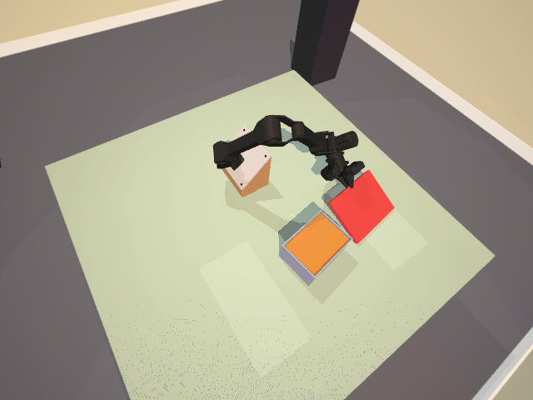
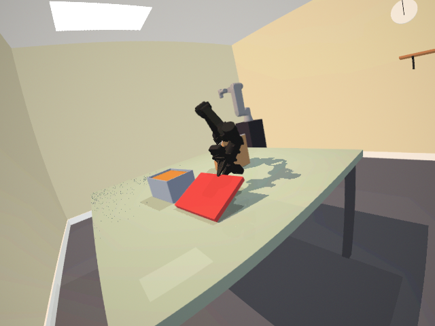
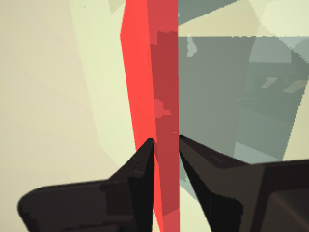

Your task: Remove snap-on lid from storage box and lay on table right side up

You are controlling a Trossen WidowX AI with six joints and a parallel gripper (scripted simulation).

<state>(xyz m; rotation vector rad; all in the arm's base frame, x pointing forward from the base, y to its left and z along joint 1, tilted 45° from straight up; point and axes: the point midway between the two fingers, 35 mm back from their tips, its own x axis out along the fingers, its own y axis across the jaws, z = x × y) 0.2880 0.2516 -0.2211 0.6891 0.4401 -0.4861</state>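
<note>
My gripper tip is now 8 cm short of the red lid, 2 cm to the right of it and 3 cm above it. From my gripper tip the other things lie so: grey-blue storage box (13 cm ahead, 25 cm to the right, 3 cm below).
</note>
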